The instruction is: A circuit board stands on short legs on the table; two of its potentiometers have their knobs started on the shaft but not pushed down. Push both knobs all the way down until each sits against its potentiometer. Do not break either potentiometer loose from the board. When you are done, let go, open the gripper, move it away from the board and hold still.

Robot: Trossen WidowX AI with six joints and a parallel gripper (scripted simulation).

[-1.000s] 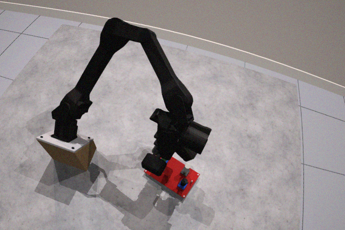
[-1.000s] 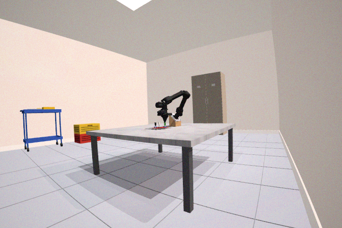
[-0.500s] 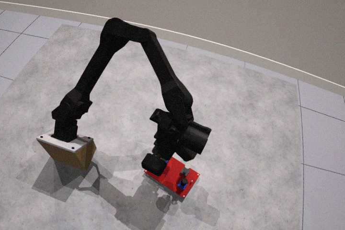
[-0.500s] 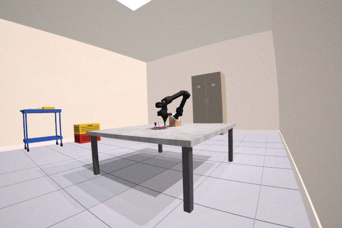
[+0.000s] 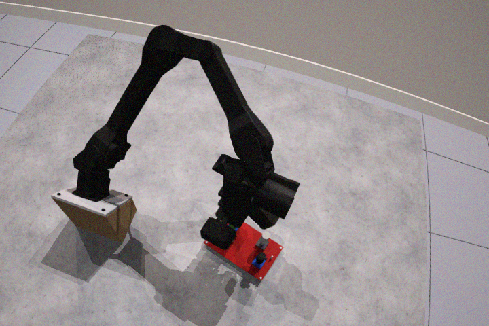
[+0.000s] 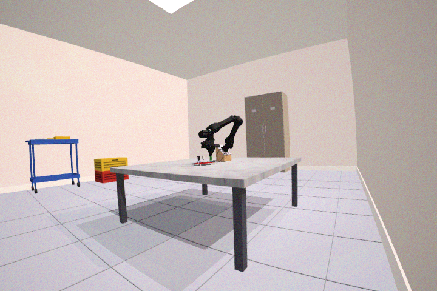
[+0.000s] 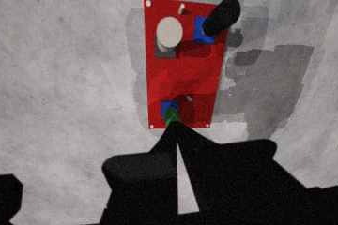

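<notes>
My gripper tip is now 10 mm above the green knob. The rest, counted from my gripper tip: black knob: 80 mm ahead, 70 mm to the right, 10 mm below.
</notes>
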